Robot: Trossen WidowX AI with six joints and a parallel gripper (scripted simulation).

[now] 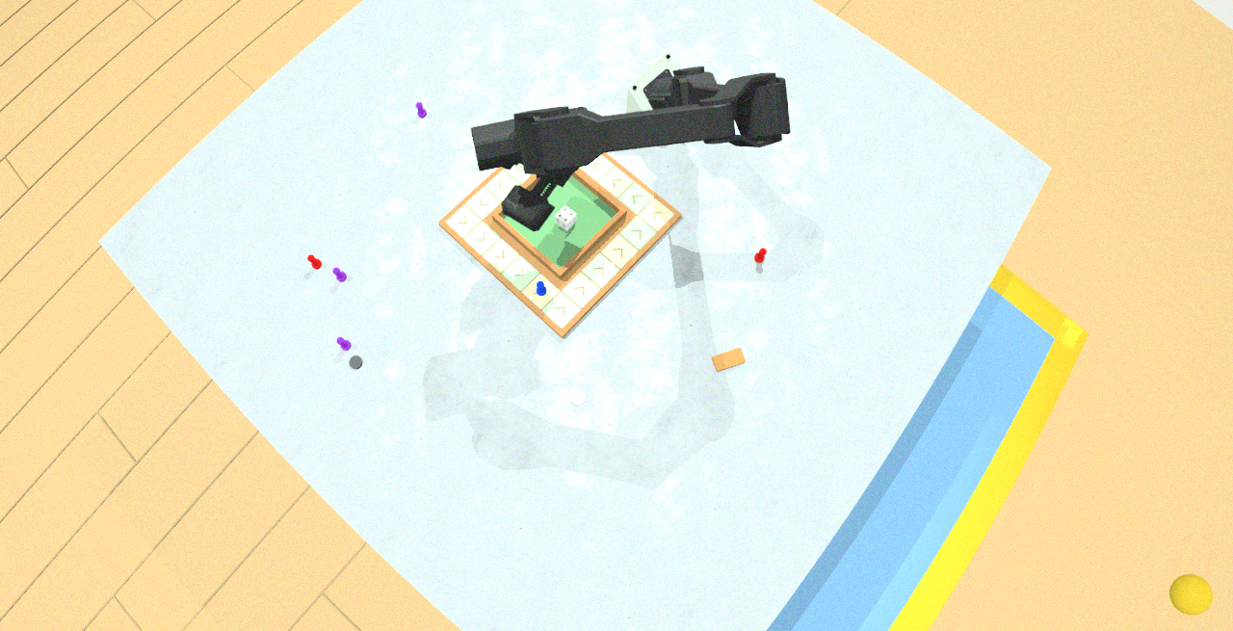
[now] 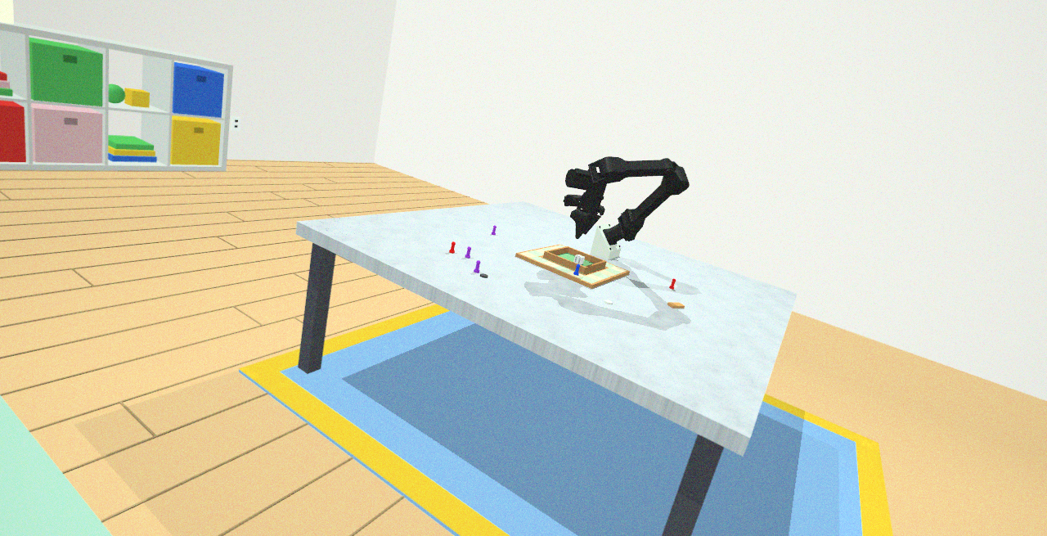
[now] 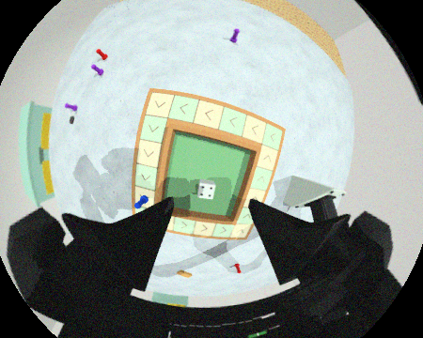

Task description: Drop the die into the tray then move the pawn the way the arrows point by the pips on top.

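The blue pawn is 11 cm ahead of my gripper tip, 7 cm to the left of it and 8 cm below it. Also, from my gripper tip: green dice tray: 10 cm below; orange tile: 36 cm to the left, 10 cm below; white die: 1 cm to the left, 8 cm below.
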